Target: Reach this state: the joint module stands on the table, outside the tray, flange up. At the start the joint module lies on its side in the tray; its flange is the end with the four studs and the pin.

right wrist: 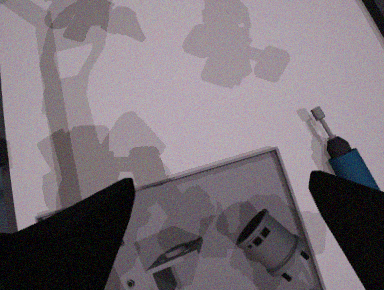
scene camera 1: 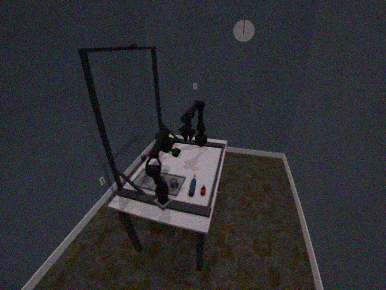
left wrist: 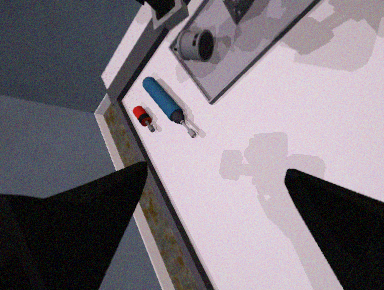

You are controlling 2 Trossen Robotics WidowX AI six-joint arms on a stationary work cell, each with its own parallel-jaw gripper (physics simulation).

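Pixels of known places: left gripper, fingertip midpoint: (scene camera 1: 187, 142) (left wrist: 215, 171); right gripper, fingertip midpoint: (right wrist: 221, 183) (scene camera 1: 171, 154); left arm's base, origin of the base link: (scene camera 1: 201, 135); right arm's base, origin of the base link: (scene camera 1: 163, 200) (left wrist: 164, 3).
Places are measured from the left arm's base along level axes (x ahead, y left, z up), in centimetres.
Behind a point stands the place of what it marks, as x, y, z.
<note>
The grey, cylinder-shaped joint module (scene camera 1: 174, 183) @(69.8, 28.0, -5.3) (left wrist: 194, 45) @(65.9, 24.4, -5.2) (right wrist: 271, 242) @(67.4, 25.2, -4.9) lies on its side in the tray (scene camera 1: 184, 177) @(55.3, 25.0, -10.5) (left wrist: 212, 102) @(54.6, 25.2, -10.6) (right wrist: 278, 150) @(55.1, 26.0, -9.7), near one end. Its dark round end points to the right in the left wrist view and to the upper left in the right wrist view; studs and pin cannot be made out. My left gripper (scene camera 1: 188, 138) @(39.2, 15.5, 14.0) (left wrist: 215, 171) @(39.2, 15.5, 14.0) is open and empty, high over the far part of the table. My right gripper (scene camera 1: 172, 151) @(61.1, 18.2, 13.4) (right wrist: 221, 183) @(61.1, 18.2, 13.4) is open and empty, above the table, with the module low between its fingers in the right wrist view, not touched.
A blue tool (scene camera 1: 192, 186) @(61.7, 39.6, -7.4) (left wrist: 162, 99) @(59.3, 37.2, -7.4) (right wrist: 355, 168) @(56.7, 35.9, -7.3) with a metal tip lies beside the tray. A smaller red tool (scene camera 1: 203, 190) @(59.2, 48.5, -8.0) (left wrist: 141, 115) @(58.2, 46.6, -8.2) lies next to it. A dark angular part (left wrist: 239, 10) @(71.0, 14.7, -9.4) is in the tray. A dark rail (left wrist: 175, 225) @(27.7, 40.5, -9.4) borders the table; a tall frame (scene camera 1: 96, 110) @(100.7, -4.0, 56.7) stands at the left.
</note>
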